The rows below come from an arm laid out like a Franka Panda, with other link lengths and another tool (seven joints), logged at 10 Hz.
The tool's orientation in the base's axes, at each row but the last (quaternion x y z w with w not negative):
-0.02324, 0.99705, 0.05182, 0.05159
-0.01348, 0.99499, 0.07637, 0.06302
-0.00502, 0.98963, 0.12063, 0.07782
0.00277, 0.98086, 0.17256, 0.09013
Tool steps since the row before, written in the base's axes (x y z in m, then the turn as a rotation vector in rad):
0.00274, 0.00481, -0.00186, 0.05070, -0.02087, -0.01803
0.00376, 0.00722, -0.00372, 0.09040, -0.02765, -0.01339
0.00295, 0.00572, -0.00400, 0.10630, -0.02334, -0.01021
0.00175, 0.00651, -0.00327, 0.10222, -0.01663, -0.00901
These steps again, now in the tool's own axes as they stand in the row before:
-0.00272, 0.00445, 0.00262, -0.04762, -0.02518, 0.02072
-0.00338, 0.00644, 0.00522, -0.08747, -0.03262, 0.02003
-0.00224, 0.00452, 0.00566, -0.10363, -0.02814, 0.02044
-0.00091, 0.00497, 0.00553, -0.09958, -0.02132, 0.02088

